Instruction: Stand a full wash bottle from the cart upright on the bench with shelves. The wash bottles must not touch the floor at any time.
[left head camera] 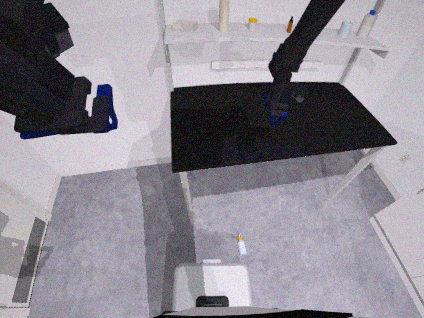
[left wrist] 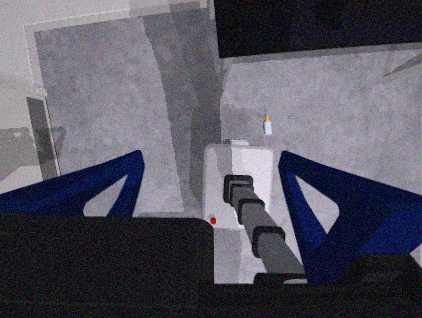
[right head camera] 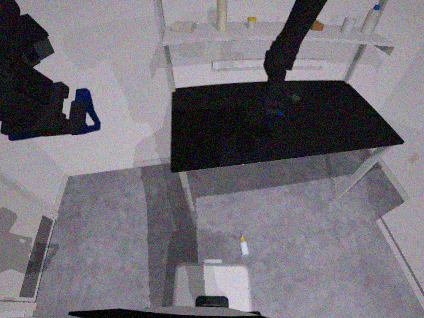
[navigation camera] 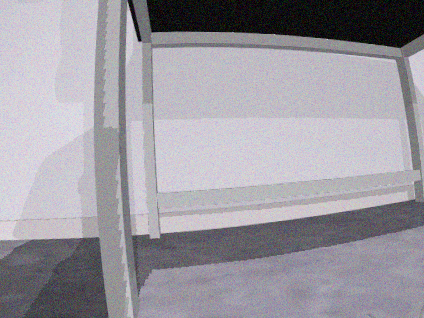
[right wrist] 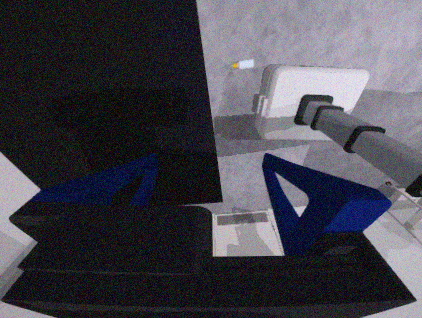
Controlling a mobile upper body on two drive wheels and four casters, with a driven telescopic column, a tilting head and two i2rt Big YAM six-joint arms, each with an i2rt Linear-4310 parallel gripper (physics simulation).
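Frame: origin at the left arm's base, x ahead, y left, z up, level; millimetres.
Seen in the pictures: left gripper, fingertip midpoint: (left head camera: 90, 126) (left wrist: 211, 158) (right head camera: 76, 128); right gripper, fingertip midpoint: (left head camera: 270, 118) (right head camera: 267, 117) (right wrist: 210, 159).
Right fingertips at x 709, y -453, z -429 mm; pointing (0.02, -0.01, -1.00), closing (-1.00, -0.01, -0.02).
Pixels of each thing's top centre, then the offset from my right fingertips to it.
- white wash bottle with a yellow cap, top centre: (right wrist: 241, 65) (left wrist: 269, 123) (right head camera: 244, 243) (left head camera: 241, 242) dx -203, dy -23, dz -1131 mm
- yellow-lidded jar at its top centre: (right head camera: 252, 17) (left head camera: 253, 19) dx +623, dy +2, dz +221 mm
- blue-capped bottle at its top centre: (right head camera: 377, 5) (left head camera: 373, 10) dx +777, dy -836, dz +339 mm
A white wash bottle with a yellow cap (left head camera: 242, 246) (right head camera: 244, 247) (left wrist: 268, 127) (right wrist: 246, 64) is on the grey floor in front of the bench, near the robot's base. It looks as if it lies on its side, cap towards the bench. The bench with shelves (left head camera: 200, 152) (right head camera: 200, 152) (left wrist: 320, 25) (right wrist: 100, 75) has a black top. My right gripper (left head camera: 274, 110) (right head camera: 270, 111) (right wrist: 210, 159) is open and empty above the bench top, far from the bottle. My left gripper (left head camera: 70, 131) (right head camera: 54, 132) (left wrist: 211, 158) is open and empty, left of the bench. The cart does not show clearly.
The white robot base (left head camera: 237, 285) (left wrist: 250, 160) (right wrist: 335, 82) is beside the bottle. The shelf (left head camera: 240, 36) above the bench holds a yellow-lidded jar (left head camera: 252, 23), a blue-capped bottle (left head camera: 367, 24) and other items. The navigation camera shows a near bench leg (navigation camera: 107, 175) and the rear crossbar (navigation camera: 280, 187).
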